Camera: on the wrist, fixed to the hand. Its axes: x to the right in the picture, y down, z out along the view.
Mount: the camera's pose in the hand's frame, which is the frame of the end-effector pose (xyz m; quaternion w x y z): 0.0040 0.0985 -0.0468 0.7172 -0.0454 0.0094 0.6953
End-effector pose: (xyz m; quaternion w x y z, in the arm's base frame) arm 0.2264 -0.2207 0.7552 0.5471 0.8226 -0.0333 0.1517
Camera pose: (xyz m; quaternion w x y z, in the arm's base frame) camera 0.1985 -0.2170 0.8606 0.3245 0.5405 -0.5976 0.4954
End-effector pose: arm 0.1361 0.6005 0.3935 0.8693 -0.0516 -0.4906 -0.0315
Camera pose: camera 0.1883 0.6926 0.3671 0.6476 -0.4173 -0.3064 0.5591
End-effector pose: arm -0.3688 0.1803 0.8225 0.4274 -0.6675 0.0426 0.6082
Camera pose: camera -0.3883 0.0909 0.7631 0.1471 0.4743 -0.4711 -0.7291
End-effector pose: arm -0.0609 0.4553 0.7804 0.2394 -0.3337 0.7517 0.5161
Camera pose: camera -0.1380 0.4346 0.8548 0.2094 -0.2676 -0.7499 -0.5676
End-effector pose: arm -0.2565 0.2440 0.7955 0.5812 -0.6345 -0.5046 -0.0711
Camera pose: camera -0.1601 0.2266 0.7473 0.4422 -0.8316 0.0880 0.3242
